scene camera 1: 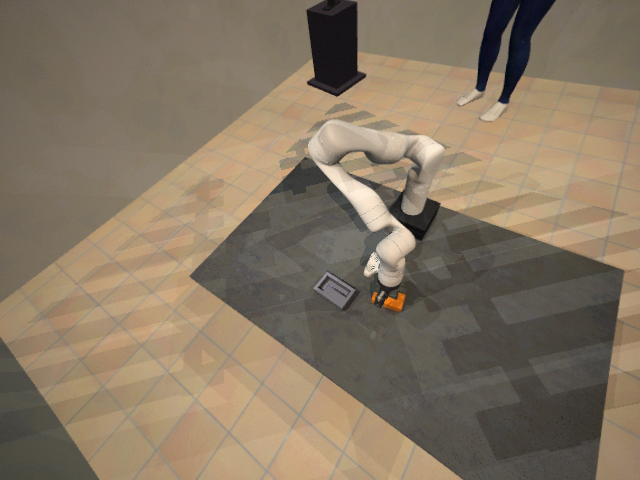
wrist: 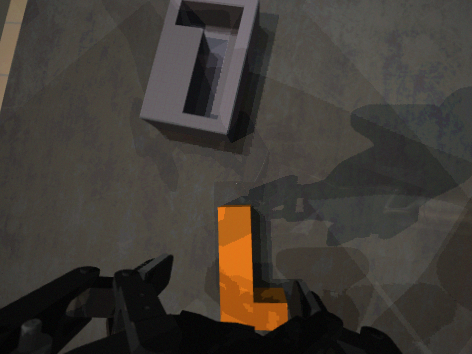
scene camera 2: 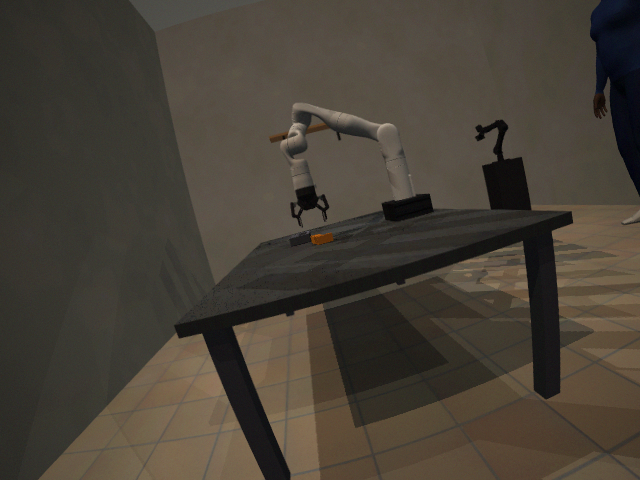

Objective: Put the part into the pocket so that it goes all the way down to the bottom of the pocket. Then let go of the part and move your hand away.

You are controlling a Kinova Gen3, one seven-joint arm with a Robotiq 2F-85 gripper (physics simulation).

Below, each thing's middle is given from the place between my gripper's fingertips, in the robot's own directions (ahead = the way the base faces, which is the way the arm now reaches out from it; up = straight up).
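Labels:
Orange L-shaped part (wrist: 265, 308): 20 mm behind my hand, 60 mm below it. Grey block with pocket (scene camera 1: 335, 291): 100 mm ahead of my hand, 170 mm to the right of it, 60 mm below it.

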